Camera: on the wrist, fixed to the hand. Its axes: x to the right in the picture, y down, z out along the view.
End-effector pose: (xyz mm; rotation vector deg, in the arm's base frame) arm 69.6 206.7 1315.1 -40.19 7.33 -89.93
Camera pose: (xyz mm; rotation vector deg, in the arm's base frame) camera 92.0 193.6 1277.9 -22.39 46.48 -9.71
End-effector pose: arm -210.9 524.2 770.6 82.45 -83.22 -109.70
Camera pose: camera -202.6 495.9 805.0 8.59 -79.44 -48.48
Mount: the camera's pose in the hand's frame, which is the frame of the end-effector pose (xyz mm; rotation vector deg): 0.0 39.1 -22.9 -14.16 12.57 85.71
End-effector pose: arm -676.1 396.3 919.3 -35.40 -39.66 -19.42
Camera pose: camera -646.0 412.0 889.3 -65.36 8.40 51.72
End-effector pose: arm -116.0 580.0 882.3 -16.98 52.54 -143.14
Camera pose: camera -110.5 566.4 839.4 26.75 55.09 -59.46
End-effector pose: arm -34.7 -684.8 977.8 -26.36 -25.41 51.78
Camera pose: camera -47.2 -668.2 937.5 -65.95 4.91 126.54
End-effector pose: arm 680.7 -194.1 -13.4 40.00 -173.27 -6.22
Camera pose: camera 664.8 -160.4 12.4 -81.20 -138.96 -16.31
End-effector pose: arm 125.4 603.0 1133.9 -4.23 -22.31 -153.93
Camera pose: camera 141.9 562.5 1122.1 -5.09 5.63 -69.85
